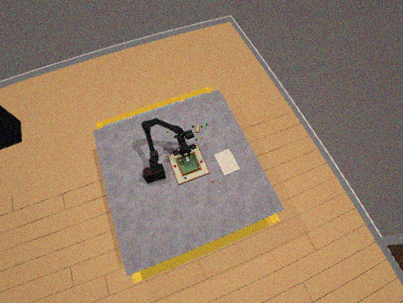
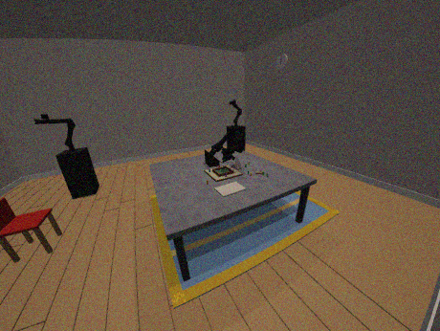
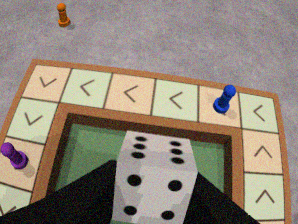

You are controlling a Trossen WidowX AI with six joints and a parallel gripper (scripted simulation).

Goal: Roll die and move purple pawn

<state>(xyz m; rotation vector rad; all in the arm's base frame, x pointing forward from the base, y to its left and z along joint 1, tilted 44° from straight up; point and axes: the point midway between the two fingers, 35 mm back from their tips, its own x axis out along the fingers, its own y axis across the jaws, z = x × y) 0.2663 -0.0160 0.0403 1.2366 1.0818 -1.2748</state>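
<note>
The white die is right at my gripper tip. From my gripper tip the other things lie so: purple pawn: 110 mm ahead, 20 mm to the right, 90 mm below; then green felt tray: 110 mm below; then red pawn: 110 mm behind, 20 mm to the left, 90 mm below.
</note>
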